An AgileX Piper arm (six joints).
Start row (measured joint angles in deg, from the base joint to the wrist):
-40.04, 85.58, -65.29, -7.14, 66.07, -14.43
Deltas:
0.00, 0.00, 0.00, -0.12, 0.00, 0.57
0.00, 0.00, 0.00, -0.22, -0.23, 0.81
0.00, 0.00, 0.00, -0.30, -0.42, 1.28
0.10, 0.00, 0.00, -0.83, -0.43, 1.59
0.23, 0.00, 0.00, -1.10, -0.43, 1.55
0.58, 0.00, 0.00, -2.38, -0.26, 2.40
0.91, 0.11, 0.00, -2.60, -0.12, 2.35
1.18, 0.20, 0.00, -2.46, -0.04, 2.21
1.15, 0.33, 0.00, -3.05, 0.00, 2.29
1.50, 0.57, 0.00, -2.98, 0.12, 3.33
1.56, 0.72, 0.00, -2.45, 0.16, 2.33
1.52, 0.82, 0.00, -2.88, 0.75, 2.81
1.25, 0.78, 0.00, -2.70, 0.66, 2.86
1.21, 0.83, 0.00, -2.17, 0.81, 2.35
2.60, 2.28, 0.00, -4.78, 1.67, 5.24
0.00, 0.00, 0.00, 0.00, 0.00, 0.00
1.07, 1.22, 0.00, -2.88, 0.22, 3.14
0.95, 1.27, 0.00, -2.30, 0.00, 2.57
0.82, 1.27, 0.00, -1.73, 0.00, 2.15
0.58, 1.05, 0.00, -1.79, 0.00, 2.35
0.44, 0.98, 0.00, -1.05, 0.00, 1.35
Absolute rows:
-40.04, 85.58, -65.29, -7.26, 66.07, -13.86
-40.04, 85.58, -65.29, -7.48, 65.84, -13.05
-40.04, 85.58, -65.29, -7.78, 65.42, -11.77
-39.94, 85.58, -65.29, -8.61, 64.99, -10.18
-39.71, 85.58, -65.29, -9.71, 64.56, -8.63
-39.13, 85.58, -65.29, -12.09, 64.30, -6.23
-38.22, 85.69, -65.29, -14.69, 64.18, -3.88
-37.04, 85.89, -65.29, -17.15, 64.14, -1.67
-35.89, 86.22, -65.29, -20.20, 64.14, 0.62
-34.39, 86.79, -65.29, -23.18, 64.26, 3.95
-32.83, 87.51, -65.29, -25.63, 64.42, 6.28
-31.31, 88.33, -65.29, -28.51, 65.17, 9.09
-30.06, 89.11, -65.29, -31.21, 65.83, 11.95
-28.85, 89.94, -65.29, -33.38, 66.64, 14.30
-26.25, 92.22, -65.29, -38.16, 68.31, 19.54
-26.25, 92.22, -65.29, -38.16, 68.31, 19.54
-25.18, 93.44, -65.29, -41.04, 68.53, 22.68
-24.23, 94.71, -65.29, -43.34, 68.53, 25.25
-23.41, 95.98, -65.29, -45.07, 68.53, 27.40
-22.83, 97.03, -65.29, -46.86, 68.53, 29.75
-22.39, 98.01, -65.29, -47.91, 68.53, 31.10

